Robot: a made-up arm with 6 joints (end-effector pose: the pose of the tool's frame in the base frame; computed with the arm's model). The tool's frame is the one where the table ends.
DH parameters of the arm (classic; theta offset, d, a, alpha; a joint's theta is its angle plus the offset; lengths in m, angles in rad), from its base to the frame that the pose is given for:
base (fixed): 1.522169 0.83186 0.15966 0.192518
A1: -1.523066 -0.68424 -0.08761 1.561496
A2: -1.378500 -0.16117 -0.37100 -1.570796
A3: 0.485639 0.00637 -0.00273 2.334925
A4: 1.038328 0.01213 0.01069 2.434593
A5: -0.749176 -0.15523 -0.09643 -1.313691
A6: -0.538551 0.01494 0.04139 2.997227
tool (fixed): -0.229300 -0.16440 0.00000 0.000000
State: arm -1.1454 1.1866 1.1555 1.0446 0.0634 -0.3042
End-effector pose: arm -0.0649 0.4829 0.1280 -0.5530 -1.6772 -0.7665
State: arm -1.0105 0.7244 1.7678 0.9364 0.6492 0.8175
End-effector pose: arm -0.0736 0.6777 0.1871 1.3707 -0.2998 -1.2607
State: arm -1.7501 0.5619 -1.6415 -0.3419 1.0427 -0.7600
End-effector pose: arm 0.1801 0.6353 0.2966 -0.2272 0.7874 -2.1071
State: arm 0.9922 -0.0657 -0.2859 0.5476 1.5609 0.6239
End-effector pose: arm -0.3689 -0.0588 0.5749 -0.5870 0.8763 -0.2499
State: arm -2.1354 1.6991 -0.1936 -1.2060 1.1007 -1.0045
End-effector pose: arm 0.1200 0.5595 -0.1472 0.0084 0.0124 -0.4649
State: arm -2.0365 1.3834 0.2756 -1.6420 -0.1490 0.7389
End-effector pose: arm 0.1059 0.4058 -0.1005 0.0278 -0.3480 -1.2951
